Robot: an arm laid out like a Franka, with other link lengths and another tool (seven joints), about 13 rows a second.
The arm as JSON. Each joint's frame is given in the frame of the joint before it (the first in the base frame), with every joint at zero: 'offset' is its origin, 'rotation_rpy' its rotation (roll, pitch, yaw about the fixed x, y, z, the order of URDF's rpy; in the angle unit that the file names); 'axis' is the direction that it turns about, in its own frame. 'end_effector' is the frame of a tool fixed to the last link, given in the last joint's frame.
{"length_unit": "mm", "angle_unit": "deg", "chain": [
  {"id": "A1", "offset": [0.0, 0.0, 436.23], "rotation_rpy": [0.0, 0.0, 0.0], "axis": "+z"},
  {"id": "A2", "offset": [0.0, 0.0, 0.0], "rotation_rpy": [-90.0, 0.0, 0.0], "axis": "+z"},
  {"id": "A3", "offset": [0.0, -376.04, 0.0], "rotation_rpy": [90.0, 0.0, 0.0], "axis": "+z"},
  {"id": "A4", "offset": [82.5, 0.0, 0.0], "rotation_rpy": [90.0, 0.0, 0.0], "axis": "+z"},
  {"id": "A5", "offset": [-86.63, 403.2, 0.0], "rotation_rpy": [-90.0, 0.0, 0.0], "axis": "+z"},
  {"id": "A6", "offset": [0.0, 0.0, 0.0], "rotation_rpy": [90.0, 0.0, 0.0], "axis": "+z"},
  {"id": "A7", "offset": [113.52, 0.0, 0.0], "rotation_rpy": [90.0, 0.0, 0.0], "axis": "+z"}
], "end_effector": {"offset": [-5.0, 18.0, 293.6], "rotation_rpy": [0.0, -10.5, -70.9]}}
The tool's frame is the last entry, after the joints.
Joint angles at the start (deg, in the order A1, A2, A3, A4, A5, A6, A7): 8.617, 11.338, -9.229, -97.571, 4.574, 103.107, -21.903
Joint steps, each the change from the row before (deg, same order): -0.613, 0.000, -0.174, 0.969, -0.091, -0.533, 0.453; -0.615, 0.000, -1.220, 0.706, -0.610, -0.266, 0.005; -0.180, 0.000, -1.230, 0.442, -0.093, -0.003, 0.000; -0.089, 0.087, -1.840, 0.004, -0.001, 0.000, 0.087; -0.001, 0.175, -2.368, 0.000, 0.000, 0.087, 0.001; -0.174, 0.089, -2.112, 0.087, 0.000, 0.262, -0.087; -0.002, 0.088, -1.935, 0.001, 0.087, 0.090, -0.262; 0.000, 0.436, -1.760, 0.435, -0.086, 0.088, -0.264; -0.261, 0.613, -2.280, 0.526, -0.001, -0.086, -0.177; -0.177, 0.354, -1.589, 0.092, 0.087, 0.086, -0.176; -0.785, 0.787, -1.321, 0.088, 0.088, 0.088, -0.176; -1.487, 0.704, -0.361, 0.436, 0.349, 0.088, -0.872; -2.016, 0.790, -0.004, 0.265, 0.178, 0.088, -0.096; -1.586, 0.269, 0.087, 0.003, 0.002, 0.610, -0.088; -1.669, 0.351, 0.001, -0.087, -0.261, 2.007, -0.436
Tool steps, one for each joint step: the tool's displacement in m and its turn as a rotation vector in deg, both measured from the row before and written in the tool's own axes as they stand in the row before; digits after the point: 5 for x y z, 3 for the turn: -0.01003, 0.00189, -0.00661, -0.256, -0.052, 1.207; -0.02390, 0.00139, -0.00321, -0.212, -0.684, 1.713; -0.01667, 0.00161, -0.00208, -0.261, -0.233, 1.421; -0.02131, -0.00089, 0.00348, 0.333, -0.235, 1.974; -0.02606, -0.00062, 0.00480, 0.369, -0.333, 2.325; -0.02559, 0.00072, 0.00275, 0.011, -0.290, 2.209; -0.02108, -0.00031, 0.00323, 0.179, -0.197, 1.671; -0.01976, 0.00231, 0.00276, 0.054, -0.482, 1.449; -0.02781, 0.00132, 0.00531, 0.427, -0.545, 2.264; -0.01882, 0.00026, 0.00510, 0.344, -0.286, 1.544; -0.02171, 0.00035, 0.01068, 0.831, -0.391, 1.797; -0.01838, 0.00268, 0.00721, 0.317, 0.069, 0.966; -0.02083, 0.00115, 0.01075, 0.786, -0.022, 1.817; -0.01705, 0.00236, 0.00572, -0.029, -0.023, 1.433; -0.02115, 0.00880, 0.00517, -1.252, -0.455, 1.411
